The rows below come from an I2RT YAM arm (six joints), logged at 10 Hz.
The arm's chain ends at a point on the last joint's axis. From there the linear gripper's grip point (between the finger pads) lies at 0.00 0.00 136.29 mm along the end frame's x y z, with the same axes.
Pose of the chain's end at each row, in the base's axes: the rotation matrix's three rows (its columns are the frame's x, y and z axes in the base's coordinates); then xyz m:
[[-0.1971 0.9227 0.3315], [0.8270 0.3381 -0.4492], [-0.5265 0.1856 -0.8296]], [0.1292 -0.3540 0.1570]
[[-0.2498 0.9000 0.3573], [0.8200 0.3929 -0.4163], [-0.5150 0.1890 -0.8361]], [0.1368 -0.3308 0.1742]
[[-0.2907 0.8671 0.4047], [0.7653 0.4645 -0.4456], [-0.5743 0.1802 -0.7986]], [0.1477 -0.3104 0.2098]
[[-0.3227 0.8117 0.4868], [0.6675 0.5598 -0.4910], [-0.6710 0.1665 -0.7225]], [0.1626 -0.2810 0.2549]
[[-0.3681 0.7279 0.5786], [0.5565 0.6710 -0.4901], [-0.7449 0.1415 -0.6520]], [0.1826 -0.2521 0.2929]
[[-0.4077 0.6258 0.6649], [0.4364 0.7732 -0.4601], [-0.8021 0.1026 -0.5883]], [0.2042 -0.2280 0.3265]
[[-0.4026 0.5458 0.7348], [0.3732 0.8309 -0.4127], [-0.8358 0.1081 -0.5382]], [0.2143 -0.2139 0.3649]
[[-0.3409 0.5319 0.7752], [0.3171 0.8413 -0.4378], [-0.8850 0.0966 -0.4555]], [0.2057 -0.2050 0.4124]
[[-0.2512 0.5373 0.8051], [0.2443 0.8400 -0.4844], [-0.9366 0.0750 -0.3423]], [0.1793 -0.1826 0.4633]
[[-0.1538 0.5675 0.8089], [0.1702 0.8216 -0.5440], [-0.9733 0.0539 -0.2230]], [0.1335 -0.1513 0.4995]
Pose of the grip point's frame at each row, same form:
[[-0.1971 0.9227 0.3315], [0.8270 0.3381 -0.4492], [-0.5265 0.1856 -0.8296]], [0.1744 -0.4152 0.0439]
[[-0.2498 0.9000 0.3573], [0.8200 0.3929 -0.4163], [-0.5150 0.1890 -0.8361]], [0.1855 -0.3875 0.0602]
[[-0.2907 0.8671 0.4047], [0.7653 0.4645 -0.4456], [-0.5743 0.1802 -0.7986]], [0.2029 -0.3711 0.1010]
[[-0.3227 0.8117 0.4868], [0.6675 0.5598 -0.4910], [-0.6710 0.1665 -0.7225]], [0.2289 -0.3479 0.1564]
[[-0.3681 0.7279 0.5786], [0.5565 0.6710 -0.4901], [-0.7449 0.1415 -0.6520]], [0.2615 -0.3189 0.2040]
[[-0.4077 0.6258 0.6649], [0.4364 0.7732 -0.4601], [-0.8021 0.1026 -0.5883]], [0.2948 -0.2907 0.2463]
[[-0.4026 0.5458 0.7348], [0.3732 0.8309 -0.4127], [-0.8358 0.1081 -0.5382]], [0.3144 -0.2701 0.2915]
[[-0.3409 0.5319 0.7752], [0.3171 0.8413 -0.4378], [-0.8850 0.0966 -0.4555]], [0.3114 -0.2647 0.3503]
[[-0.2512 0.5373 0.8051], [0.2443 0.8400 -0.4844], [-0.9366 0.0750 -0.3423]], [0.2890 -0.2486 0.4166]
[[-0.1538 0.5675 0.8089], [0.1702 0.8216 -0.5440], [-0.9733 0.0539 -0.2230]], [0.2437 -0.2254 0.4691]

